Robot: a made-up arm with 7 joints. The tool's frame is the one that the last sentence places. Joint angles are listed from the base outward.
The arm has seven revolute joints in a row. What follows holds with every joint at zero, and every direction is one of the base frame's.
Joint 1 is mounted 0.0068 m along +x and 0.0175 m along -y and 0.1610 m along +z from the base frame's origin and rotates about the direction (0.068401, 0.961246, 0.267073).
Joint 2 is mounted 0.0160 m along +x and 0.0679 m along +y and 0.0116 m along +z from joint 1 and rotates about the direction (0.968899, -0.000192, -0.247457).
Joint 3 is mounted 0.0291 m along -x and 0.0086 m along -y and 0.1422 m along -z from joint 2 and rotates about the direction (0.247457, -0.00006, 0.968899).
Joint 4 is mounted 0.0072 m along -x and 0.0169 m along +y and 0.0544 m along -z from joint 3 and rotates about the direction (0.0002, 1, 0.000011).
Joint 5 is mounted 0.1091 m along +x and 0.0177 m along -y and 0.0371 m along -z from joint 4 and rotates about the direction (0.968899, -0.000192, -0.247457).
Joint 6 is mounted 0.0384 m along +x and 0.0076 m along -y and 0.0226 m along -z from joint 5 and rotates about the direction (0.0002, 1, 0.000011).
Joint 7 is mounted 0.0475 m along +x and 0.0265 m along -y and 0.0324 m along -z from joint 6 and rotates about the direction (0.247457, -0.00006, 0.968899).
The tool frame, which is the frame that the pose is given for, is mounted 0.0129 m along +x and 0.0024 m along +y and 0.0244 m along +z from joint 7; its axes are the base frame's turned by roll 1.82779, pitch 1.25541 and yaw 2.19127 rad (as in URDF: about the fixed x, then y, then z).
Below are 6 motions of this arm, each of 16 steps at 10 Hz.
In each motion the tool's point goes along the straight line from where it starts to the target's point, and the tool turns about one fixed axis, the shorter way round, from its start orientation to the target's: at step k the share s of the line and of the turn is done. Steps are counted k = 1, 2, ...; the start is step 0. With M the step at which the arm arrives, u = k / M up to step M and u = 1 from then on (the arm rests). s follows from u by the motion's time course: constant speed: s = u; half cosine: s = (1 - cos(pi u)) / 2; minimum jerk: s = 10 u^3 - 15 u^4 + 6 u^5.
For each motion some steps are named. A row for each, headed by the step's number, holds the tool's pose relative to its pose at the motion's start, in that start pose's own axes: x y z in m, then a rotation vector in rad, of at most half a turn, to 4 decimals.
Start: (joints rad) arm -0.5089 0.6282 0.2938 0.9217 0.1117 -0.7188 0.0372
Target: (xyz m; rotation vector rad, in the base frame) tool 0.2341 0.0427 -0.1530 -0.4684 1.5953 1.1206
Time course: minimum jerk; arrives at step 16
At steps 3, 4, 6, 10, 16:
3: -0.0038 -0.0061 -0.0068 -0.0081 0.0353 -0.0071
4: -0.0081 -0.0129 -0.0145 -0.0171 0.0748 -0.0150
6: -0.0216 -0.0342 -0.0384 -0.0455 0.1989 -0.0400
10: -0.0568 -0.0900 -0.1012 -0.1199 0.5239 -0.1052
16: -0.0783 -0.1242 -0.1396 -0.1655 0.7228 -0.1452

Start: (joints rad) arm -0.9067 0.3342 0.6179 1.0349 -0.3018 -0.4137 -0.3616
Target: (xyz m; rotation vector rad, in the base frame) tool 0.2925 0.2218 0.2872 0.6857 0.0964 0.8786
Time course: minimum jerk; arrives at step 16
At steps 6, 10, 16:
6: -0.0830 0.0143 0.0150 0.1379 -0.3870 0.2239
10: -0.2186 0.0376 0.0394 0.3632 -1.0191 0.5897
16: -0.3016 0.0519 0.0543 0.5012 -1.4061 0.8137

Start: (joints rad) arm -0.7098 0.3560 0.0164 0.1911 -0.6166 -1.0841 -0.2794
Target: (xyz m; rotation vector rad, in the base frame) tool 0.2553 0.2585 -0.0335 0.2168 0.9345 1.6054
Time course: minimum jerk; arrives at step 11
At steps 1, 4, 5, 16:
1: -0.0001 0.0015 -0.0004 0.0023 0.0036 0.0112
4: -0.0022 0.0607 -0.0166 0.0911 0.1399 0.4398
5: -0.0036 0.0982 -0.0268 0.1473 0.2263 0.7115
16: -0.0087 0.2365 -0.0646 0.3548 0.5450 1.7134

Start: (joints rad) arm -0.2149 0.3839 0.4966 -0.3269 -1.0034 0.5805 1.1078
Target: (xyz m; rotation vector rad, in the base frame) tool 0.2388 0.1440 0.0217 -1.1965 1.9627 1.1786
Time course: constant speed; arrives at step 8
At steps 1, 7, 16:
1: 0.0031 -0.0012 0.0030 -0.0068 0.0136 0.0254
7: 0.0219 -0.0086 0.0207 -0.0477 0.0955 0.1780
16: 0.0251 -0.0099 0.0236 -0.0546 0.1091 0.2034

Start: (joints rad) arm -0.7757 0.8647 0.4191 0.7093 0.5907 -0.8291 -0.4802
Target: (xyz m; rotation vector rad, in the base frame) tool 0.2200 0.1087 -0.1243 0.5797 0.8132 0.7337
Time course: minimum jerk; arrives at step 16
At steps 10, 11, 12, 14, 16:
10: -0.1279 -0.1234 -0.0856 -0.1463 0.1063 -0.3664
11: -0.1447 -0.1397 -0.0968 -0.1655 0.1203 -0.4146
12: -0.1582 -0.1527 -0.1058 -0.1810 0.1315 -0.4533
14: -0.1736 -0.1676 -0.1162 -0.1986 0.1444 -0.4975
16: -0.1765 -0.1703 -0.1181 -0.2019 0.1467 -0.5056

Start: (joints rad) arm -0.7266 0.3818 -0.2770 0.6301 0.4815 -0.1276 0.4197
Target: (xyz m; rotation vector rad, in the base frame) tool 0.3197 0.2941 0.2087 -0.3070 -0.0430 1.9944
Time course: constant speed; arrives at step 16
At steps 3, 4, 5, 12, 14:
3: 0.0256 0.0567 0.0293 -0.2333 0.0163 0.1171
4: 0.0341 0.0756 0.0391 -0.3111 0.0217 0.1562
5: 0.0426 0.0945 0.0489 -0.3888 0.0272 0.1952
12: 0.1023 0.2268 0.1172 -0.9332 0.0652 0.4685
14: 0.1194 0.2646 0.1368 -1.0887 0.0761 0.5466

